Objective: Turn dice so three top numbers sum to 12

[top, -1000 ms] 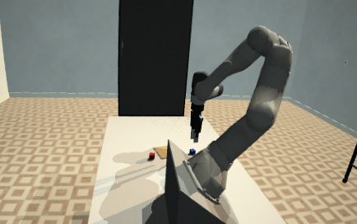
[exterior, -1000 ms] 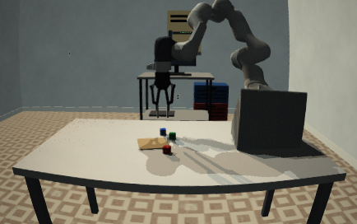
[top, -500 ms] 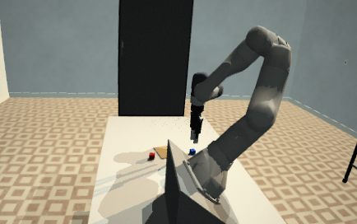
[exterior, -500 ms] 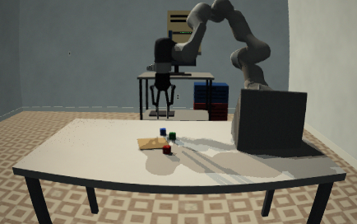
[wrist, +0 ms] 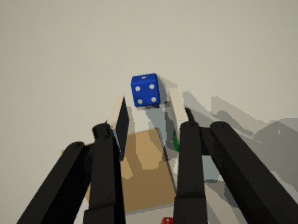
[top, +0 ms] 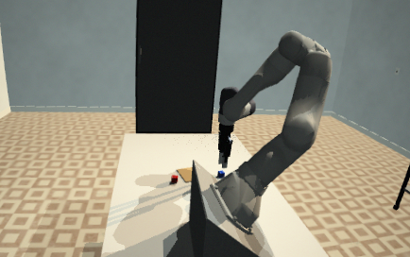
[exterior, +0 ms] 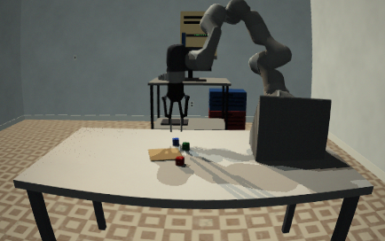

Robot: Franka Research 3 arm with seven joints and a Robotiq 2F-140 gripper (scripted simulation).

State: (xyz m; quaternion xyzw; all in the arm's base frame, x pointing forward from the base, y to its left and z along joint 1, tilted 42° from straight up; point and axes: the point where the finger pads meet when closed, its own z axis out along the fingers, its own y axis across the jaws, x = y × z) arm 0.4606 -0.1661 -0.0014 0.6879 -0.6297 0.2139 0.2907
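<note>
The blue die lies 8 cm below my hand. Also, from my hand: red die (3 cm behind, 25 cm to the left, 8 cm below); then green die (5 cm behind, 7 cm to the left, 8 cm below); then tan mat (4 cm ahead, 14 cm to the left, 10 cm below).
</note>
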